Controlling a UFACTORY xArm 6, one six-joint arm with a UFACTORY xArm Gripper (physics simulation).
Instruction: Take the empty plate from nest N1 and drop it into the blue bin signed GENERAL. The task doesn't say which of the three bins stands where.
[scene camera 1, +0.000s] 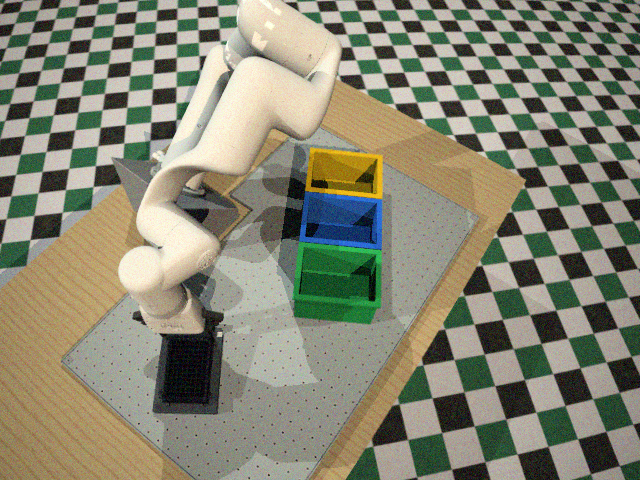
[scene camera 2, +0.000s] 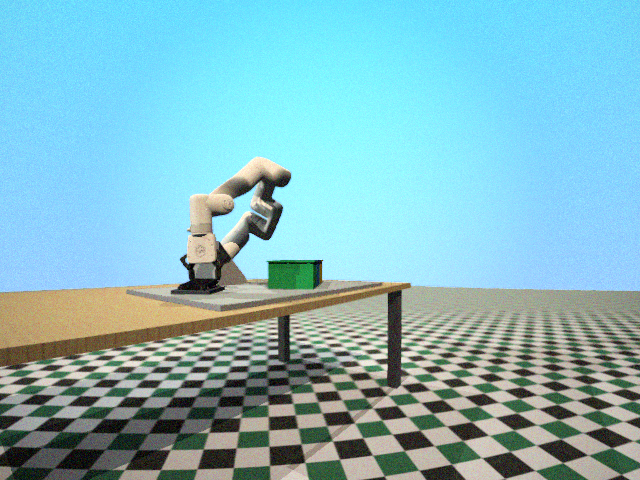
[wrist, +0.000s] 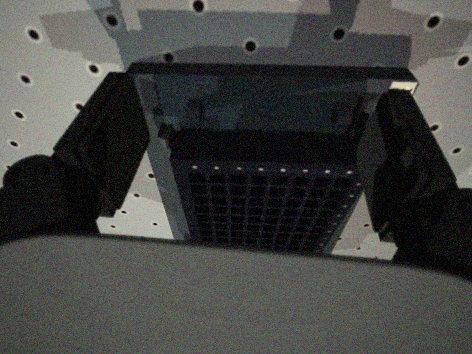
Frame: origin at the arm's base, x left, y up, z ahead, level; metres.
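Seen in the pictures: gripper, fingertip midpoint: (scene camera 1: 187, 330) (scene camera 2: 205, 280) (wrist: 253, 114).
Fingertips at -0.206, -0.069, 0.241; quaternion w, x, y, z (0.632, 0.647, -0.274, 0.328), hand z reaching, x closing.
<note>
Pixels of each thing's top centre, then the offset from my fingertips to it, as dx, dy, dz. "*": a spot on its surface instead.
- black gridded plate, middle of its top: (wrist: 261, 241) (scene camera 1: 186, 366) (scene camera 2: 199, 279) -0.054, +0.009, +0.056
- blue bin, middle of its top: (scene camera 1: 342, 219) (scene camera 2: 298, 260) +0.372, +0.070, +0.090
- yellow bin, surface spot: (scene camera 1: 343, 193) * +0.428, +0.071, +0.050
The black gridded plate (scene camera 1: 187, 367) (wrist: 270, 210) lies in a dark grey nest (scene camera 1: 186, 408) (wrist: 165, 185) with a small white label at one corner; the label cannot be read. The plate's wells look dark and empty. My gripper (scene camera 1: 178, 324) (scene camera 2: 201, 281) (wrist: 253, 114) is open and empty, low at the nest's labelled end. In the wrist view its fingers stand apart on the left and right of the nest's end. The blue bin (scene camera 1: 341, 209) stands between the yellow and green bins. No sign can be read on it.
The green bin (scene camera 1: 336, 310) (scene camera 2: 292, 274) is the nearest of the row to the nest, and the yellow bin (scene camera 1: 343, 193) is the farthest. The bins stand on the grey perforated board (scene camera 1: 279, 413) (scene camera 2: 222, 304). A grey angular piece (scene camera 1: 129, 180) stands by the arm's base.
</note>
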